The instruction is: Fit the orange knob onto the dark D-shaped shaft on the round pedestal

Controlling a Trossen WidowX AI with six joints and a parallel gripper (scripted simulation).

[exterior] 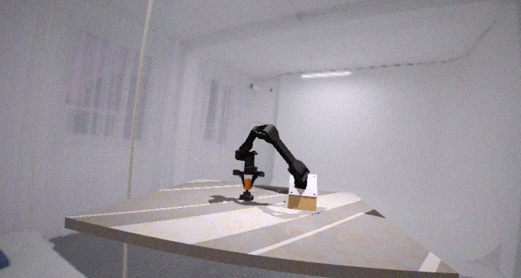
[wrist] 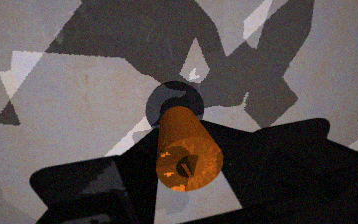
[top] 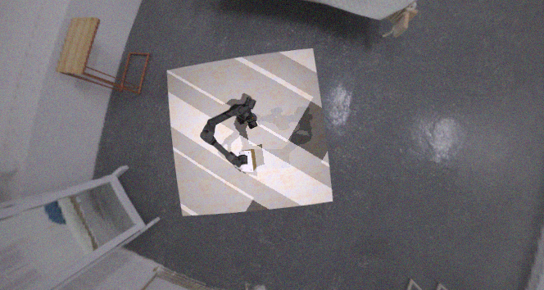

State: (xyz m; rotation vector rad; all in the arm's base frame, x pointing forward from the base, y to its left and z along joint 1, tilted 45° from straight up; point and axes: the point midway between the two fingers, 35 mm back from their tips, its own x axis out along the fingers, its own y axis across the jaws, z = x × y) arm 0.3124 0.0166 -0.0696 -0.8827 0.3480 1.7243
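Now: gripper tip 2 cm below the orange knob. Round my gripper tip: dark round pedestal: 4 cm below.
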